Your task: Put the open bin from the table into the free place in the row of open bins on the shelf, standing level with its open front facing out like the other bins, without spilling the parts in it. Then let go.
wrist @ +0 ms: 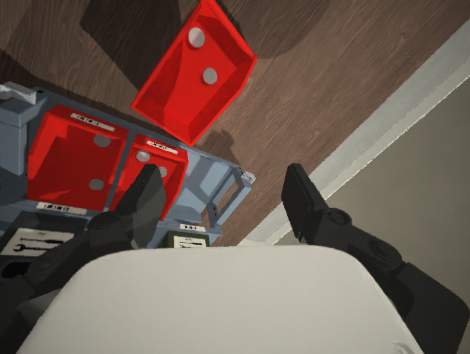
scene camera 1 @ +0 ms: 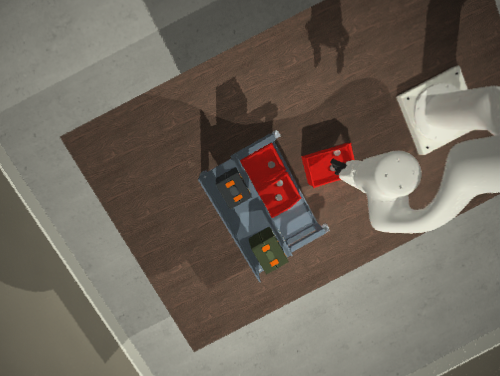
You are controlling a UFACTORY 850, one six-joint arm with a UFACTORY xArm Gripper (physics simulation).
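Note:
The loose open bin [scene camera 1: 320, 171] [wrist: 172, 82], red with two grey round parts in it, stands on the table beside the grey-blue shelf [scene camera 1: 299, 218] [wrist: 15, 137]. Two red bins stand side by side in the shelf's row: an end bin [scene camera 1: 258, 162] [wrist: 62, 167] and a middle bin [scene camera 1: 286, 202] [wrist: 128, 167], both with grey parts. The free place is beside the middle bin, toward the shelf end with the open side frame. My gripper [scene camera 1: 336, 166] [wrist: 224, 180] is open and empty. It overlaps the loose bin in the scene view and is above it, apart from it in the wrist view.
A dark grey case [scene camera 1: 233, 191] [wrist: 40, 240] and an olive case [scene camera 1: 270, 255] [wrist: 187, 238], both with orange latches in the scene view, stand on the shelf's other level. The shelf's side frame [scene camera 1: 306, 240] [wrist: 231, 202] borders the free place. The brown table [scene camera 1: 165, 300] [wrist: 280, 110] lies around the shelf.

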